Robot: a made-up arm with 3 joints. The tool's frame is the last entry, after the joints.
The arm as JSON. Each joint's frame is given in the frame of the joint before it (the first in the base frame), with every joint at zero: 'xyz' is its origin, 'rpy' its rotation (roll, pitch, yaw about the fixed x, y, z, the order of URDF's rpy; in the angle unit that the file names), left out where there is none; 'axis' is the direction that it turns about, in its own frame. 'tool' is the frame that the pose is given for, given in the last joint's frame.
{
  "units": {
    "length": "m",
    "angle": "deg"
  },
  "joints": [
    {
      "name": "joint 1",
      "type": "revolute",
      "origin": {
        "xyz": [
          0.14,
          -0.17,
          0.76
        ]
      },
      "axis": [
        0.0,
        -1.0,
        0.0
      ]
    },
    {
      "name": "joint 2",
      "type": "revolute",
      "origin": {
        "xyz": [
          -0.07,
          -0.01,
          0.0
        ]
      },
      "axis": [
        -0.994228,
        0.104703,
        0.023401
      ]
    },
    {
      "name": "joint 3",
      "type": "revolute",
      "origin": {
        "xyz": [
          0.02,
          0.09,
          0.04
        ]
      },
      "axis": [
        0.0,
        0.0,
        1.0
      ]
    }
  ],
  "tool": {
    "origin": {
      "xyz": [
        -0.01,
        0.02,
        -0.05
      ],
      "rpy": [
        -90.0,
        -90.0,
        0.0
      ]
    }
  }
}
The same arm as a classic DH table. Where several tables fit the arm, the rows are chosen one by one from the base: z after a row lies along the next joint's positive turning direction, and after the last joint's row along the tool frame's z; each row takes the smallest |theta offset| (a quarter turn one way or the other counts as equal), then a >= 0, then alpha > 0; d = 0 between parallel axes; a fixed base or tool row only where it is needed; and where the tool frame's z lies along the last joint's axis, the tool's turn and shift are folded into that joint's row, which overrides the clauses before.
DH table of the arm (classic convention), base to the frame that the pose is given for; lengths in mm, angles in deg. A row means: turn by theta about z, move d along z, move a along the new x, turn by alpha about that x. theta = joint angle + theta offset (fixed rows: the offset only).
base (fixed): theta_offset 0.00; d 760.0; a 140.0; alpha 90.00
joint 1: theta_offset 88.65; d 187.4; a -1.6; alpha -96.01
joint 2: theta_offset 89.86; d 59.9; a 91.6; alpha 88.66
joint 3: theta_offset -83.99; d -9.8; a -10.0; alpha -90.00
tool (fixed): theta_offset -90.00; d 20.0; a 0.0; alpha 0.00

